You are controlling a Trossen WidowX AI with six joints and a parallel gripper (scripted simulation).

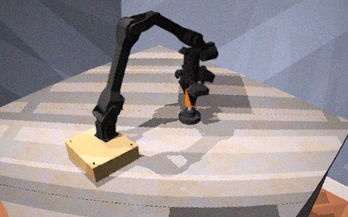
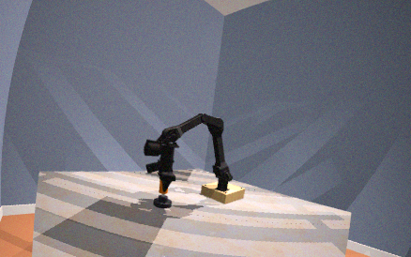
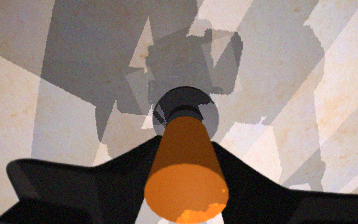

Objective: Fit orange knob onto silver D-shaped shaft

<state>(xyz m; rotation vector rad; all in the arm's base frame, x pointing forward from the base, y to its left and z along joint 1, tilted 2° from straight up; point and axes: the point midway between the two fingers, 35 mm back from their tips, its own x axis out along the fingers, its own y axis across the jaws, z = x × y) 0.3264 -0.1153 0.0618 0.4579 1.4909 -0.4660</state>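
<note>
My gripper tip is now 3 cm below the orange knob. From my gripper tip the other things lie so: round pedestal (4 cm below).
</note>
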